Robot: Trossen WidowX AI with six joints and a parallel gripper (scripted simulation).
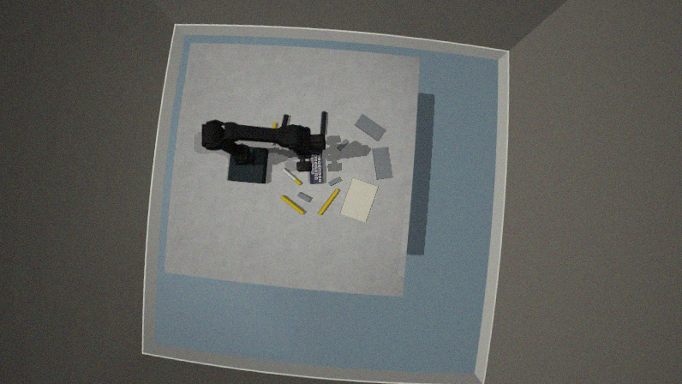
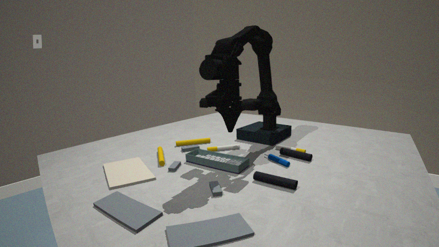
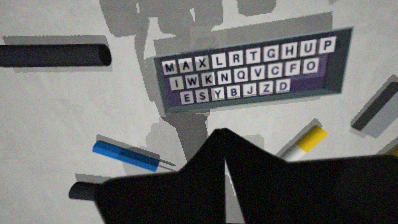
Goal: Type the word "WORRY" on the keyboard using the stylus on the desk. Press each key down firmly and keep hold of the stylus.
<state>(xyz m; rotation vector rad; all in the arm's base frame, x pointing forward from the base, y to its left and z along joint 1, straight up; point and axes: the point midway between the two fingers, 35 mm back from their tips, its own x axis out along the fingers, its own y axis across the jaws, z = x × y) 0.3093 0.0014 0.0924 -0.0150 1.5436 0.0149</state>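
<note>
My gripper tip is now 10 cm to the right of the blue stylus, 9 cm past it and 9 cm above it. Round my gripper tip: cream notepad: 24 cm ahead, 23 cm to the right, 10 cm below.
</note>
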